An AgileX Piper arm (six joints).
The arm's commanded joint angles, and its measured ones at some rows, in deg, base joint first. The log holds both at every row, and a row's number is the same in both.
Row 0, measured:
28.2, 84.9, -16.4, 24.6, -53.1, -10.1
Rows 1 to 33, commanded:
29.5, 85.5, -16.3, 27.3, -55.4, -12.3
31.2, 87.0, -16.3, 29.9, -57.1, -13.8
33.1, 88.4, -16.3, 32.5, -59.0, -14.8
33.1, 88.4, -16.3, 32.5, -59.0, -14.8
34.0, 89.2, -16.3, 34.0, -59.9, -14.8
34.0, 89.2, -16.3, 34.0, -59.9, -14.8
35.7, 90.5, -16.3, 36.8, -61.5, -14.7
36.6, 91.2, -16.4, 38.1, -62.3, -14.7
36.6, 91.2, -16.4, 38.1, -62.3, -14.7
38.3, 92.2, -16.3, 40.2, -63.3, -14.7
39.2, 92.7, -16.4, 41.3, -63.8, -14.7
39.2, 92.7, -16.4, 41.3, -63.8, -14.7
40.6, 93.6, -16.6, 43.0, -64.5, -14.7
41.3, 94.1, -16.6, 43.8, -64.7, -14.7
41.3, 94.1, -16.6, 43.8, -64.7, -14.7
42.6, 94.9, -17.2, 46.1, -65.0, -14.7
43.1, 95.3, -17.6, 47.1, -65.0, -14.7
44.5, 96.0, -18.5, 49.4, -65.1, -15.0
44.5, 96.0, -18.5, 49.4, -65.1, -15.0
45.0, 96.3, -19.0, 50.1, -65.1, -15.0
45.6, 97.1, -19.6, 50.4, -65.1, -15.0
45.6, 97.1, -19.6, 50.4, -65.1, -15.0
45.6, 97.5, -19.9, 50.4, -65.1, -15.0
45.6, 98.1, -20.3, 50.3, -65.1, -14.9
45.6, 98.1, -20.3, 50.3, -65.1, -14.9
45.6, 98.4, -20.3, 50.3, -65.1, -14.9
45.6, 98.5, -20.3, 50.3, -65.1, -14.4
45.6, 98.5, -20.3, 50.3, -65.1, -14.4
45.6, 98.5, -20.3, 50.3, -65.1, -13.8
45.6, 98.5, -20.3, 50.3, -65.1, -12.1
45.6, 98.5, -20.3, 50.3, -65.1, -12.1
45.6, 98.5, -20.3, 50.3, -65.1, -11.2
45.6, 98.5, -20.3, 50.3, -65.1, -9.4
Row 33, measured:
45.4, 98.5, -19.9, 50.4, -64.7, -11.9
